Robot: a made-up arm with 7 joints. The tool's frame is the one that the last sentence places.
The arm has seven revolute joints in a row. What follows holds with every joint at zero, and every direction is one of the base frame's.
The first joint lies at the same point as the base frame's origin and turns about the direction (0, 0.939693, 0.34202).
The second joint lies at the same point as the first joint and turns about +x.
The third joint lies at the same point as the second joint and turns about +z.
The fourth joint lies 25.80 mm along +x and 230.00 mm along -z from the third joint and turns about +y.
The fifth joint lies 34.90 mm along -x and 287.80 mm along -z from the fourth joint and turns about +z.
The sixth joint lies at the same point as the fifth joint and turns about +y.
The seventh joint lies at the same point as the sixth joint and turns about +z.
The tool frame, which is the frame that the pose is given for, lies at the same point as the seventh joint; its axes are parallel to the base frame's.
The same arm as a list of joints. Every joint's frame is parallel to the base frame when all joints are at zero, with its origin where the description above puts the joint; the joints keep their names.
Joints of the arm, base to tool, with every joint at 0 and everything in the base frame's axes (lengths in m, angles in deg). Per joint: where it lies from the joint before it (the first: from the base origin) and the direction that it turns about. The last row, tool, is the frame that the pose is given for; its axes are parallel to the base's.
joint 1: xyz 0.0000 0.0000 0.0000 axis 0 0.9397 0.342
joint 2: xyz 0.0000 0.0000 0.0000 axis 1 0 0
joint 3: xyz 0.0000 0.0000 0.0000 axis 0 0 1
joint 4: xyz 0.0258 0.0000 -0.2300 axis 0 1 0
joint 5: xyz -0.0349 0.0000 -0.2878 axis 0 0 1
joint 6: xyz 0.0000 0.0000 0.0000 axis 0 1 0
joint 7: xyz 0.0000 0.0000 0.0000 axis 0 0 1
tool: xyz 0.0000 0.0000 0.0000

